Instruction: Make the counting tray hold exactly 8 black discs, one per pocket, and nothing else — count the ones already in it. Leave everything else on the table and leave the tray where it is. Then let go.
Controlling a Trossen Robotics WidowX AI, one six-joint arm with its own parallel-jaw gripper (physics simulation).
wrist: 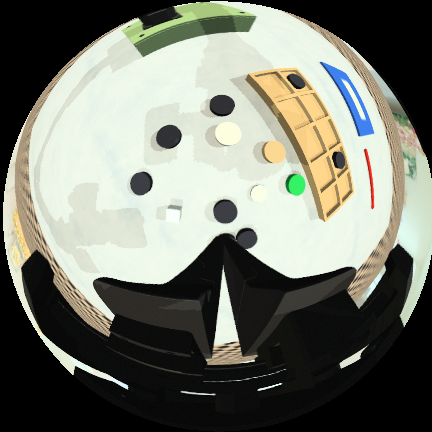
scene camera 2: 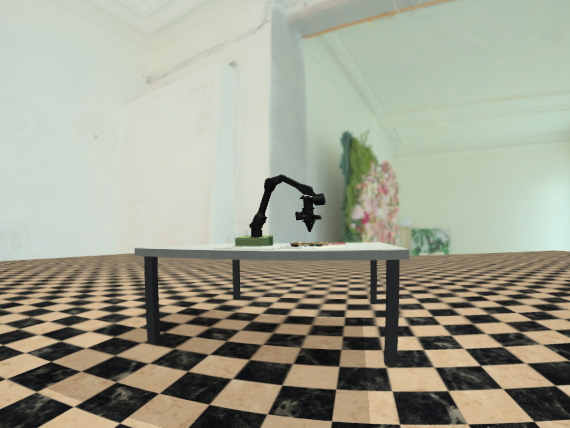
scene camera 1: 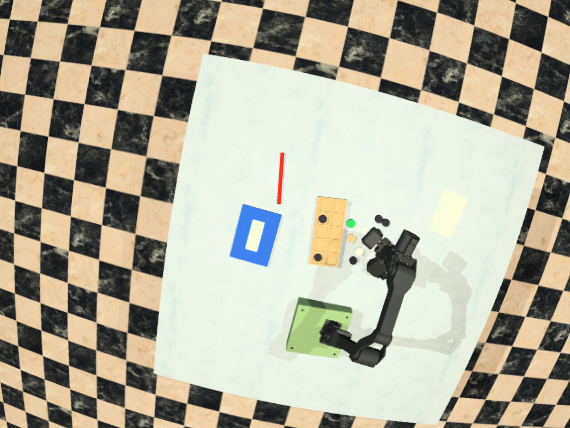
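The tan counting tray (scene camera 1: 325, 204) (wrist: 294, 110) lies on the table with black discs in two of its pockets: one disc (scene camera 1: 318, 257) (wrist: 296, 81) in an end pocket, another disc (scene camera 1: 322, 219) (wrist: 339, 160) nearer the other end. Several loose black discs lie beside the tray, among them one near it (scene camera 1: 353, 260) (wrist: 222, 105), one (wrist: 169, 136), one (wrist: 141, 183), one (wrist: 225, 211) and a touching pair (scene camera 1: 378, 219) (wrist: 247, 238), partly hidden by the fingertips in the wrist view. My gripper (scene camera 2: 310, 230) (wrist: 221, 241) is shut and empty, pointing down above the table; the arm hides its tips in the overhead view.
Between tray and black discs lie a green disc (scene camera 1: 350, 223) (wrist: 295, 184), a tan disc (scene camera 1: 351, 238) (wrist: 274, 151), a large cream disc (scene camera 1: 360, 251) (wrist: 228, 133) and a small one (wrist: 258, 193). A white cube (wrist: 173, 213), blue frame (scene camera 1: 241, 220), red bar (scene camera 1: 281, 177) and pale sheet (scene camera 1: 448, 213) also show.
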